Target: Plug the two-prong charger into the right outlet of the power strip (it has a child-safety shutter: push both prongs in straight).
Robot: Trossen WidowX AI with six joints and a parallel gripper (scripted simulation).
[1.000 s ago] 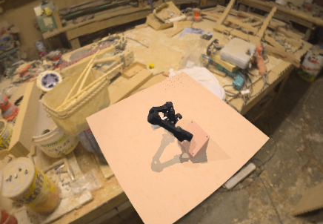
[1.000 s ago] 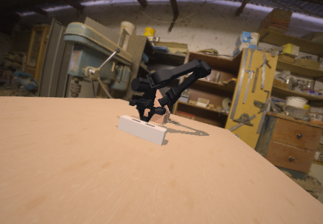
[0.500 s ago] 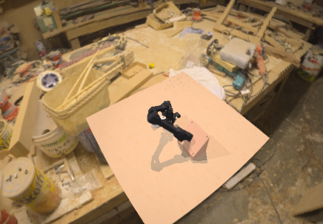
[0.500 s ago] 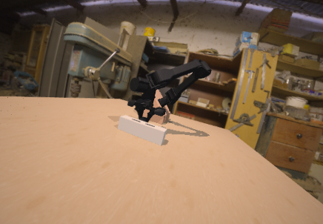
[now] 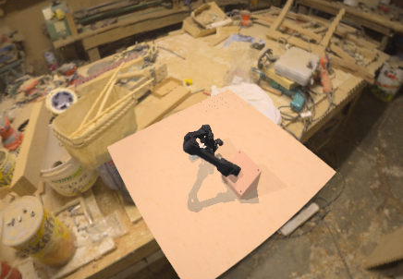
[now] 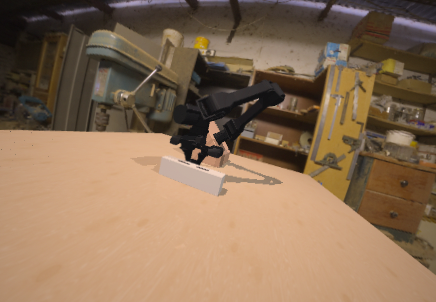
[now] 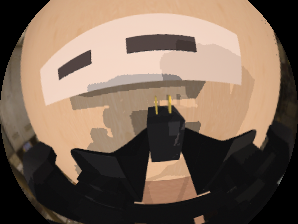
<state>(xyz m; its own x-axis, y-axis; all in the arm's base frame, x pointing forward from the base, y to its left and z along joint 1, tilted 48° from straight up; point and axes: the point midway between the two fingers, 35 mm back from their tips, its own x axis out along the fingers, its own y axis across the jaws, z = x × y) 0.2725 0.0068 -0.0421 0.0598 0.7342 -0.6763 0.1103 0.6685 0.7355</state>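
Right now the two-prong charger is 2 cm ahead of my gripper tip and 1 cm above it.
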